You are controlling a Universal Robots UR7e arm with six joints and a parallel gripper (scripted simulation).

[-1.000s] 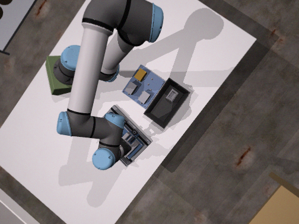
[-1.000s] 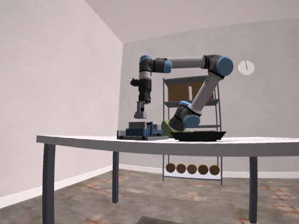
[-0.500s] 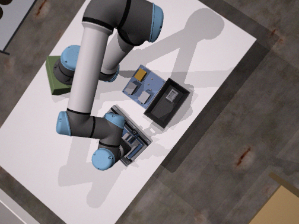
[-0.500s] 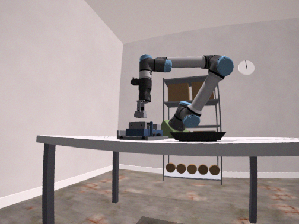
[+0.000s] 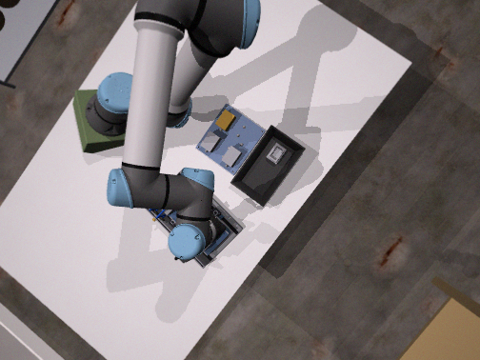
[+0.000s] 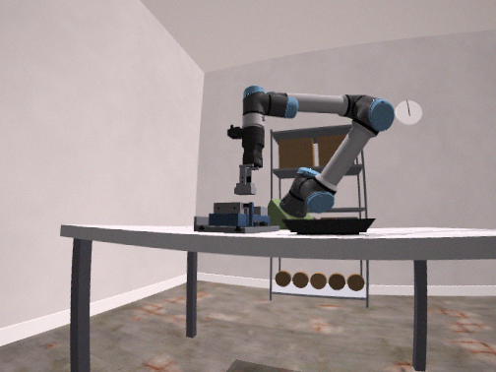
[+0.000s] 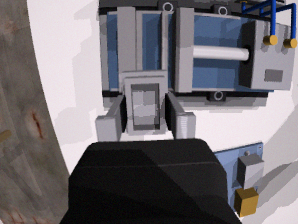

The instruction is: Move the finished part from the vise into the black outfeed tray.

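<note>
The grey block is 180 mm to the left of my hand, 150 mm behind it and 140 mm below it. Also, from my hand: blue fixture plate (210 mm to the left, 200 mm behind, 160 mm below); brass block (260 mm behind, 240 mm to the left, 140 mm below); blue vise (130 mm below, 70 mm behind, 60 mm to the right).
</note>
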